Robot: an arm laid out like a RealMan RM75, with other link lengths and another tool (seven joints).
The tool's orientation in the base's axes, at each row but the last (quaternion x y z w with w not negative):
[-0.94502, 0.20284, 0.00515, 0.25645]
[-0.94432, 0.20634, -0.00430, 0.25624]
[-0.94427, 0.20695, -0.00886, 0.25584]
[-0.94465, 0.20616, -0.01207, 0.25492]
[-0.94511, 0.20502, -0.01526, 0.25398]
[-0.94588, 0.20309, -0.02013, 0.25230]
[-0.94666, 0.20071, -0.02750, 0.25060]
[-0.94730, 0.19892, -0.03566, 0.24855]
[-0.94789, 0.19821, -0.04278, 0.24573]
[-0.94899, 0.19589, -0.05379, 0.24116]
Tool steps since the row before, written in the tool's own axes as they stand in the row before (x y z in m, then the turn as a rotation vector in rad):
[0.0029, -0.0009, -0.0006, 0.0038, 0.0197, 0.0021]
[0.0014, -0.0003, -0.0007, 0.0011, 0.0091, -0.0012]
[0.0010, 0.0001, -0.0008, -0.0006, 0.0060, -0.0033]
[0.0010, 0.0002, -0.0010, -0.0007, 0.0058, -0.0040]
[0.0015, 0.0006, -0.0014, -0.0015, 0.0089, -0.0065]
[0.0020, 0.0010, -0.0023, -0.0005, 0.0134, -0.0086]
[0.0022, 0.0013, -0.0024, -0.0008, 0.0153, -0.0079]
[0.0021, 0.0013, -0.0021, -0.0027, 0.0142, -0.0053]
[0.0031, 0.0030, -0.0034, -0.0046, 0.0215, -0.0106]
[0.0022, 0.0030, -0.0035, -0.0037, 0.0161, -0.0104]
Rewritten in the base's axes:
[0.0030, -0.0007, 0.0006, -0.0039, -0.0159, -0.0118]
[0.0013, -0.0007, 0.0006, -0.0027, -0.0081, -0.0035]
[0.0008, -0.0009, 0.0006, -0.0033, -0.0060, 0.0000]
[0.0007, -0.0010, 0.0007, -0.0034, -0.0062, 0.0007]
[0.0010, -0.0017, 0.0008, -0.0056, -0.0095, 0.0014]
[0.0011, -0.0027, 0.0014, -0.0067, -0.0144, 0.0010]
[0.0012, -0.0030, 0.0014, -0.0075, -0.0155, -0.0005]
[0.0011, -0.0028, 0.0011, -0.0085, -0.0127, -0.0022]
[0.0012, -0.0052, 0.0015, -0.0137, -0.0201, -0.0010]
[0.0003, -0.0048, 0.0017, -0.0110, -0.0161, 0.0014]

